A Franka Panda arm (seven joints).
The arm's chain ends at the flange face. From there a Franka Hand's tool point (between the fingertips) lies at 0.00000 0.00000 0.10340 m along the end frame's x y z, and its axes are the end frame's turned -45 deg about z.
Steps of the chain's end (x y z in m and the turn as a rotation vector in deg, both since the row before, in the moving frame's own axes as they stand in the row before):
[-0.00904 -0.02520 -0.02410 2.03 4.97 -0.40]
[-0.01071 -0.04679 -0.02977 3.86 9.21 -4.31]
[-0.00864 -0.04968 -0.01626 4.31 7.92 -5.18]
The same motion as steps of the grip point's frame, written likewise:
[0.02036 -0.02050 -0.02455 -2.08 4.95 -0.40]
[0.04235 -0.03450 -0.03134 -3.78 9.24 -4.31]
[0.04475 -0.03736 -0.01754 -2.55 8.65 -5.18]

